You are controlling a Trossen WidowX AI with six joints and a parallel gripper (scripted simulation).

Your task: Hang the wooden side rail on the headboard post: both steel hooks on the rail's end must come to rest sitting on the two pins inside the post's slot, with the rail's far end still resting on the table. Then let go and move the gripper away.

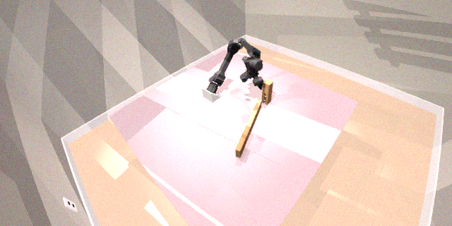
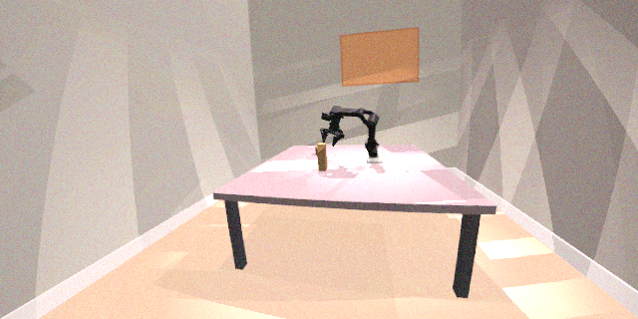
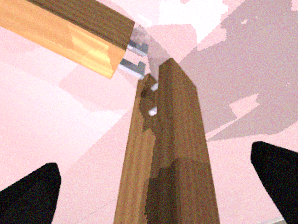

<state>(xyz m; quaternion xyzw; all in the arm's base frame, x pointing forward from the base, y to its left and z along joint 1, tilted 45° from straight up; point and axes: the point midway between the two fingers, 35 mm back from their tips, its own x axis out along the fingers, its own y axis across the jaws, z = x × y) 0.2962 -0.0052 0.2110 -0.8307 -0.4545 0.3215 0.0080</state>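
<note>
Now: the wooden headboard post 8 cm below my gripper tip, 5 cm to the left of it and 4 cm ahead of it.
</note>
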